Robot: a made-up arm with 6 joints.
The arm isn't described. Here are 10 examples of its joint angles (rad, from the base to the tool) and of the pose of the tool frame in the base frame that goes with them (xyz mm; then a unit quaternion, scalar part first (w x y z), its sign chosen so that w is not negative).
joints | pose
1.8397 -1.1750 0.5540 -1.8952 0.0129 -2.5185 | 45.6 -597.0 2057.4 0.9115 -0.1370 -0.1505 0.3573
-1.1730 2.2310 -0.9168 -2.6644 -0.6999 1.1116 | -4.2 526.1 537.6 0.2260 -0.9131 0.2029 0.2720
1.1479 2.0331 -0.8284 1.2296 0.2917 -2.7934 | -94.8 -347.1 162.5 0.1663 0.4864 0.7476 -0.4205
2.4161 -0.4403 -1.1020 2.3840 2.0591 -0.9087 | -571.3 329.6 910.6 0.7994 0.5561 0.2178 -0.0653
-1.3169 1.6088 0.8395 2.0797 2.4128 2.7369 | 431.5 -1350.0 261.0 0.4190 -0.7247 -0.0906 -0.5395
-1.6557 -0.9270 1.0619 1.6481 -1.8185 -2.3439 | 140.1 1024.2 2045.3 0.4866 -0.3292 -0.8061 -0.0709
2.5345 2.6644 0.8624 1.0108 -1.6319 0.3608 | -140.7 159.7 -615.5 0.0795 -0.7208 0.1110 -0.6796
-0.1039 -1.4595 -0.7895 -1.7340 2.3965 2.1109 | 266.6 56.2 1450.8 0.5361 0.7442 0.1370 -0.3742
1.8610 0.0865 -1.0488 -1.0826 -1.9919 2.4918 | -31.4 350.8 527.7 0.7757 0.4264 0.0216 -0.4649
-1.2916 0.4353 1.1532 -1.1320 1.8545 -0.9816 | 287.5 -1068.8 1956.1 0.5381 -0.5315 -0.6321 0.1687
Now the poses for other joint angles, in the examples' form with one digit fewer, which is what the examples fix.
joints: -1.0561 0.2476 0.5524 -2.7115 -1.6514 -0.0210
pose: 664 -821 1641 0.162 0.079 0.019 0.983
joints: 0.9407 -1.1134 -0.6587 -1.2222 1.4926 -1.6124
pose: 215 342 1460 0.178 -0.401 0.653 -0.617
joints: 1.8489 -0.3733 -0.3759 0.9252 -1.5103 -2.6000
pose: -154 717 1589 0.384 0.569 0.514 0.515
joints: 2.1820 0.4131 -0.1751 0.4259 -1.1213 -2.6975
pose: -526 946 963 0.293 0.475 0.761 0.331
